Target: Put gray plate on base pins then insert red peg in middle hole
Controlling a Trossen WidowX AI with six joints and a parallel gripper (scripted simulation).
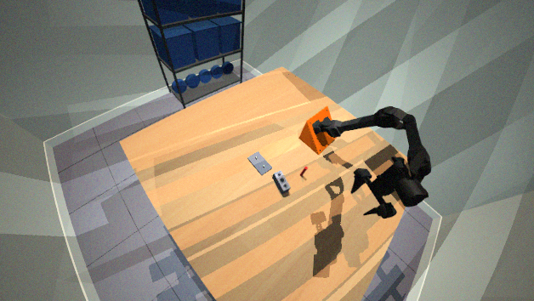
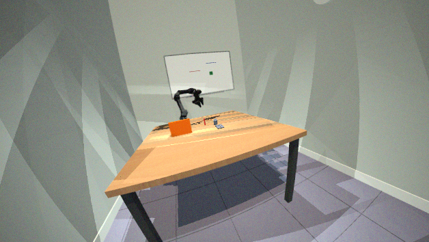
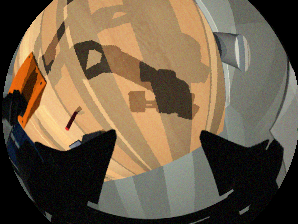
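My gripper tip is 8 cm short of the gray plate, 28 cm to the left of it and 16 cm above it. The rest, counted from my gripper tip: red peg 4 cm behind, 24 cm to the right, 16 cm below; then base 7 cm ahead, 43 cm to the right, 19 cm below.
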